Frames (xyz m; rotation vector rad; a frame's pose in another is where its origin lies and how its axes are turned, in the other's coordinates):
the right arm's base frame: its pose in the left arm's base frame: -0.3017 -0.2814 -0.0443 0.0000 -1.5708 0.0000
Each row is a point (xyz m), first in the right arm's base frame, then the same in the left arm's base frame.
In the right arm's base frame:
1: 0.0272 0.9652 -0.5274
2: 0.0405 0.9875 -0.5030
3: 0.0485 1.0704 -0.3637
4: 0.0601 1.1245 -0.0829
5: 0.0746 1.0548 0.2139
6: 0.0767 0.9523 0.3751
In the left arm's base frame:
1: 0.2257 0.6838 -0.0171
2: 0.2013 0.7061 -0.0038
3: 0.0620 0.7890 0.0042
4: -0.2188 0.8431 0.0158
5: -0.5156 0.7734 0.0303
6: -0.6768 0.6709 0.0324

